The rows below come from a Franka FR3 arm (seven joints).
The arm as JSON. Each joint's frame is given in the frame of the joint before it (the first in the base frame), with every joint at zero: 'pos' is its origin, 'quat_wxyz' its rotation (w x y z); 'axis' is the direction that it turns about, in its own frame. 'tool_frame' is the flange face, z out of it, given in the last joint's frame.
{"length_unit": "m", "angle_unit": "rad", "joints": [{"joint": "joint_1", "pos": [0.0, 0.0, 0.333], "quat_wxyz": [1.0, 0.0, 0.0, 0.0], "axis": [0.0, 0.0, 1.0]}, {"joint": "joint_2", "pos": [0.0, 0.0, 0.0], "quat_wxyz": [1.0, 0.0, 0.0, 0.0], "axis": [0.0, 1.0, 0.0]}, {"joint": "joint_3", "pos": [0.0, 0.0, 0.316], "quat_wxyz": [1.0, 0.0, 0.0, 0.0], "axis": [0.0, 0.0, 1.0]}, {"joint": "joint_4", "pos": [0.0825, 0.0, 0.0], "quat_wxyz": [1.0, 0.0, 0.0, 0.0], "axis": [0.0, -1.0, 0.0]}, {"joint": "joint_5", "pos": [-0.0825, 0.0, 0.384], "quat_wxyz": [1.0, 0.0, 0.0, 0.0], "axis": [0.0, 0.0, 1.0]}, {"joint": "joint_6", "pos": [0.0, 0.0, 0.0], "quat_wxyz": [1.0, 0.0, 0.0, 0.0], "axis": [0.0, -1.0, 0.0]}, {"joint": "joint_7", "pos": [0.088, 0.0, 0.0], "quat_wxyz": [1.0, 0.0, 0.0, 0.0], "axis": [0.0, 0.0, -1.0]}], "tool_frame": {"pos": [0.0, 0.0, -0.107], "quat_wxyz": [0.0, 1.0, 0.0, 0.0]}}
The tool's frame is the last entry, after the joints.
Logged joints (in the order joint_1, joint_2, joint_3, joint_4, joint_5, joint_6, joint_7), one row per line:
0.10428, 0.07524, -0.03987, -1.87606, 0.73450, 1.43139, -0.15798
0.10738, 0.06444, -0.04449, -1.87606, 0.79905, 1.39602, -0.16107
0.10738, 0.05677, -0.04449, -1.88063, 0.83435, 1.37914, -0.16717
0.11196, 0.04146, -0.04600, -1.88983, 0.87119, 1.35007, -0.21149
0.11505, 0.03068, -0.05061, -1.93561, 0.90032, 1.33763, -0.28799
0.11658, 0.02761, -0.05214, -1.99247, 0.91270, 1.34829, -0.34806
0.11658, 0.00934, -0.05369, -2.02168, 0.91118, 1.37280, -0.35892
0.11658, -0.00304, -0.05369, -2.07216, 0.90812, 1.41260, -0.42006
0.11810, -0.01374, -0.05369, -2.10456, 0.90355, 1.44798, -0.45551
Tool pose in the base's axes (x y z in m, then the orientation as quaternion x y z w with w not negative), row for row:
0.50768, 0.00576, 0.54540, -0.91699, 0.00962, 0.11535, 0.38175
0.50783, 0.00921, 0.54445, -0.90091, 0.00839, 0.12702, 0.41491
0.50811, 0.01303, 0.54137, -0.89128, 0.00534, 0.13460, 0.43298
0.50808, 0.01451, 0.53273, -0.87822, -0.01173, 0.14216, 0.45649
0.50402, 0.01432, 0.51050, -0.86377, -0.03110, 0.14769, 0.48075
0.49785, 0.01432, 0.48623, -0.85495, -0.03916, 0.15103, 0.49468
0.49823, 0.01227, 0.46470, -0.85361, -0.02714, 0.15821, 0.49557
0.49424, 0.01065, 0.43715, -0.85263, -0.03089, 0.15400, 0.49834
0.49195, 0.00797, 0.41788, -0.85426, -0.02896, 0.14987, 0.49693
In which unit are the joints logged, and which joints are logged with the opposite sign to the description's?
The joints are logged in radians. Opposite sign: joint_1, joint_2.
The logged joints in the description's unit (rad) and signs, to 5 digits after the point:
-0.10428, -0.07524, -0.03987, -1.87606, 0.73450, 1.43139, -0.15798
-0.10738, -0.06444, -0.04449, -1.87606, 0.79905, 1.39602, -0.16107
-0.10738, -0.05677, -0.04449, -1.88063, 0.83435, 1.37914, -0.16717
-0.11196, -0.04146, -0.04600, -1.88983, 0.87119, 1.35007, -0.21149
-0.11505, -0.03068, -0.05061, -1.93561, 0.90032, 1.33763, -0.28799
-0.11658, -0.02761, -0.05214, -1.99247, 0.91270, 1.34829, -0.34806
-0.11658, -0.00934, -0.05369, -2.02168, 0.91118, 1.37280, -0.35892
-0.11658, 0.00304, -0.05369, -2.07216, 0.90812, 1.41260, -0.42006
-0.11810, 0.01374, -0.05369, -2.10456, 0.90355, 1.44798, -0.45551

